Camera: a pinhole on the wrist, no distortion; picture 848 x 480 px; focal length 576.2 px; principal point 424.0 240.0 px. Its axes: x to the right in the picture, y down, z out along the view. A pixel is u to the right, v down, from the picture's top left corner.
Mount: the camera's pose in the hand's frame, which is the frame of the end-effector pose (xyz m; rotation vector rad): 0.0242 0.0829 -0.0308 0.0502 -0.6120 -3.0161
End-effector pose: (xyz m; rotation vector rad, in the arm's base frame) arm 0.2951 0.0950 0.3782 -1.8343 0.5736 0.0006
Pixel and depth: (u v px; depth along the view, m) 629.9 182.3 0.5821
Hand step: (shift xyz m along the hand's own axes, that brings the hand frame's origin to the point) -0.2125 0.3482 0.4782
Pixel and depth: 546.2 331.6 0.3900
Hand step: -0.0722 0.1716 0.3508
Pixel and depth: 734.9 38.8 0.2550
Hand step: -0.1294 0.2543 0.1665
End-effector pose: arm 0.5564 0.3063 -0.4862 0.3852 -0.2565 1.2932
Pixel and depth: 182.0 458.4 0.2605
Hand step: 0.1272 0.1008 0.2496
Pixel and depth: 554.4 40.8 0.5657
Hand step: -0.1396 0.4734 0.4111
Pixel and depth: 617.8 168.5 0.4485
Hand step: -0.1494 0.2978 0.3574
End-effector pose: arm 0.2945 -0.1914 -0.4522 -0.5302 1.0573 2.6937
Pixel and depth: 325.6 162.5 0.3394
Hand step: 0.0643 0.2606 0.2649
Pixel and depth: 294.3 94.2 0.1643
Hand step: 0.0514 0.1874 0.1049
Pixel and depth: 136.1 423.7 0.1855
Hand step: 0.1117 0.1069 0.1648
